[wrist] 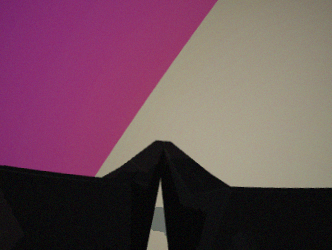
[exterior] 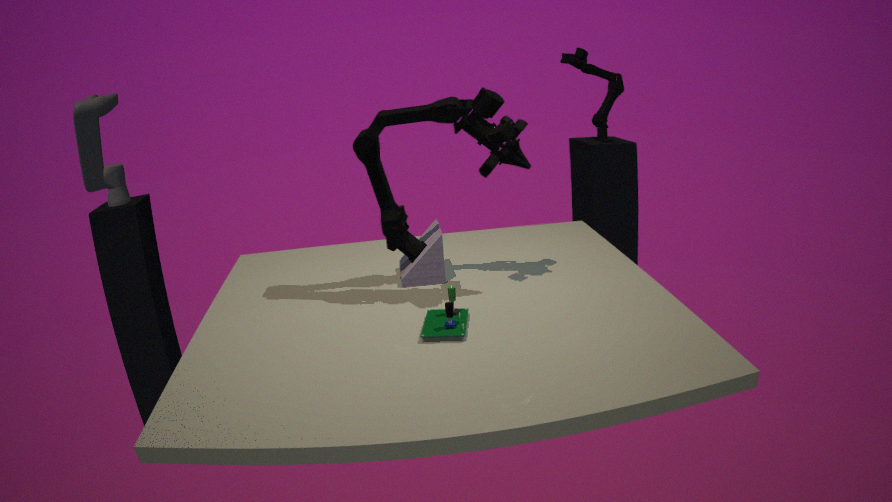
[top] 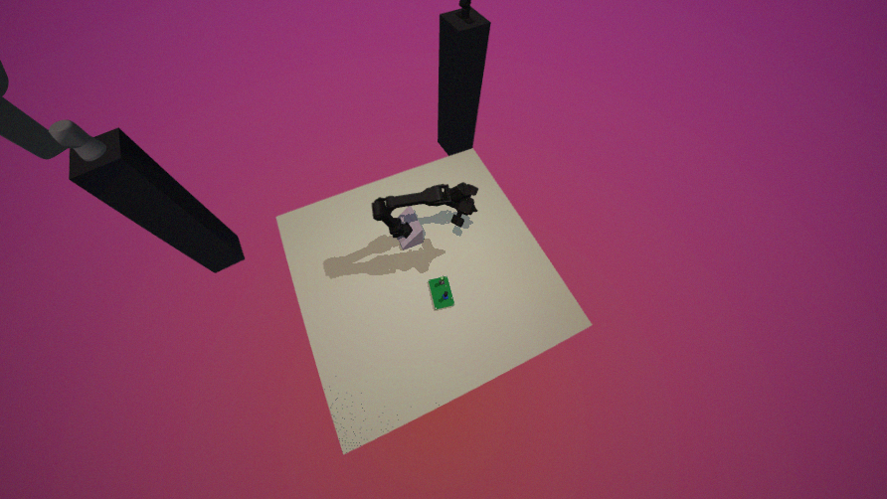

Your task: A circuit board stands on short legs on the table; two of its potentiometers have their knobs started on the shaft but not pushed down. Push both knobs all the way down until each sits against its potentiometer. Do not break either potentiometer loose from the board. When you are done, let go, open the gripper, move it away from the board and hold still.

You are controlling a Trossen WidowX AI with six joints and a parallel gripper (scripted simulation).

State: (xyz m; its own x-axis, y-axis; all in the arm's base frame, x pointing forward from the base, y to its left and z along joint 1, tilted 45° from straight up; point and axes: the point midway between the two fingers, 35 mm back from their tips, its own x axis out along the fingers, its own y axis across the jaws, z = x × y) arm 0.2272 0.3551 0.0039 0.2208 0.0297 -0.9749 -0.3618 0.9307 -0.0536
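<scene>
My gripper tip is now 260 mm above the green knob, 250 mm to the left of it and 120 mm short of it.
</scene>
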